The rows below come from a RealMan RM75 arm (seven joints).
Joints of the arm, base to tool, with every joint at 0 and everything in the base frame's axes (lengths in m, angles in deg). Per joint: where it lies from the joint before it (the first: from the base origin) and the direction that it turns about. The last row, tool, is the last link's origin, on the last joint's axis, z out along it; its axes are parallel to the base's.
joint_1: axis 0 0 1 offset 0 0 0.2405
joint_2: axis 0 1 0 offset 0 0 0
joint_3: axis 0 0 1 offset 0 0 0.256
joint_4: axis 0 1 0 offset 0 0 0
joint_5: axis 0 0 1 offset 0 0 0.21
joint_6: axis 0 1 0 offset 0 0 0
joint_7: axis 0 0 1 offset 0 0 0.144
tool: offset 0 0 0
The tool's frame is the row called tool.
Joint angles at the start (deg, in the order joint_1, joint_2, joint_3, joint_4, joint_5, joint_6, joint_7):
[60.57 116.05 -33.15 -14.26 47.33 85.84 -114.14]
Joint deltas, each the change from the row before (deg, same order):
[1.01 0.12 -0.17 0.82 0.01 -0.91 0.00]
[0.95 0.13 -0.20 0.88 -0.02 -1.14 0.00]
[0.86 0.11 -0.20 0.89 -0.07 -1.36 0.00]
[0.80 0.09 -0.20 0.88 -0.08 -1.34 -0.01]
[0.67 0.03 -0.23 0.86 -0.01 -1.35 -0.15]
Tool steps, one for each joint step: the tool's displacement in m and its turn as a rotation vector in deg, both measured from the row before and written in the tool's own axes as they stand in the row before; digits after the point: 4 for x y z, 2 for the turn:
[-0.0038 -0.0015 0.0052 -0.21 0.30 -0.36]
[-0.0029 -0.0015 0.0053 -0.06 0.44 -0.27]
[-0.0020 -0.0017 0.0049 0.16 0.59 -0.20]
[-0.0017 -0.0015 0.0045 0.18 0.61 -0.18]
[-0.0010 -0.0015 0.0037 0.31 0.61 -0.23]

